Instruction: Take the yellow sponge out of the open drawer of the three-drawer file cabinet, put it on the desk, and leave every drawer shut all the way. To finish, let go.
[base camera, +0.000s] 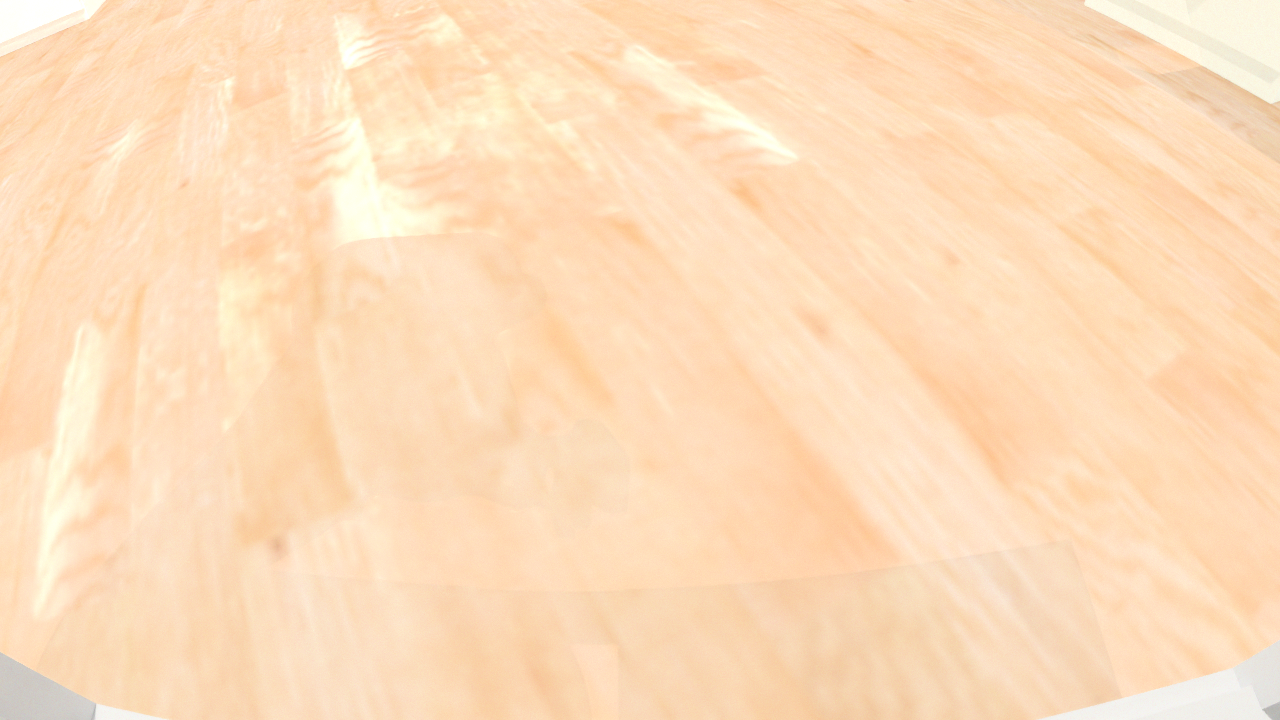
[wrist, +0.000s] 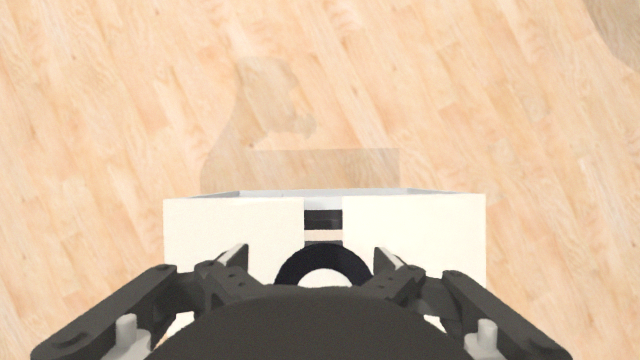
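My gripper is open in the wrist view, its two dark fingers wide apart with no object between them. It hangs over the white top of the robot's own base. The yellow sponge, the file cabinet with its drawers and the desk do not show in the base camera view or the wrist view, so how the drawers stand cannot be told.
Wooden floor stretches ahead of the base, with faint shadows of the robot on it. A pale panelled piece stands at the top right of the base camera view, and a white edge shows at the top left.
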